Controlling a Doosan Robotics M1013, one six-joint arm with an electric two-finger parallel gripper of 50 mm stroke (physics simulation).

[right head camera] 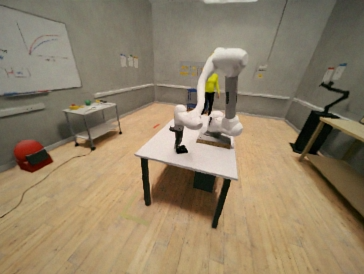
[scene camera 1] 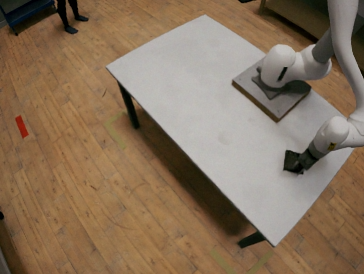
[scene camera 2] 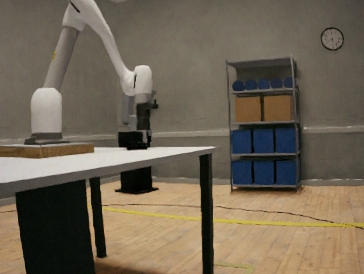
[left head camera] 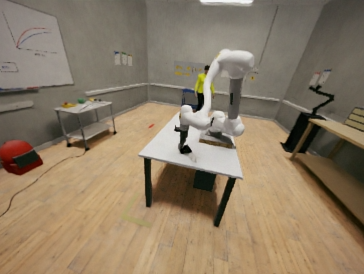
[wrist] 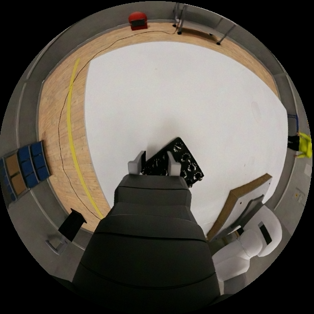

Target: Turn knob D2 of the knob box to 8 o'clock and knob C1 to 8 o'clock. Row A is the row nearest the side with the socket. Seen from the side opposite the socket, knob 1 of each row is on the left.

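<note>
A black knob box with white dial markings lies on the white table, turned at an angle in the wrist view. My gripper is open, pointing down, its two pale fingers over the left part of the box, with no knob held between them. Several knobs show to the right of the right finger. The dark gripper body hides the near part of the box. The row letters, the socket and the exact knob directions are too small to tell, so I cannot tell which knob lies below the fingers.
The white table carries the arm's base on a wood-edged plate. In scene camera 2, a shelf rack with blue bins stands beyond the table. A cart stands to the left, and a person stands behind the table.
</note>
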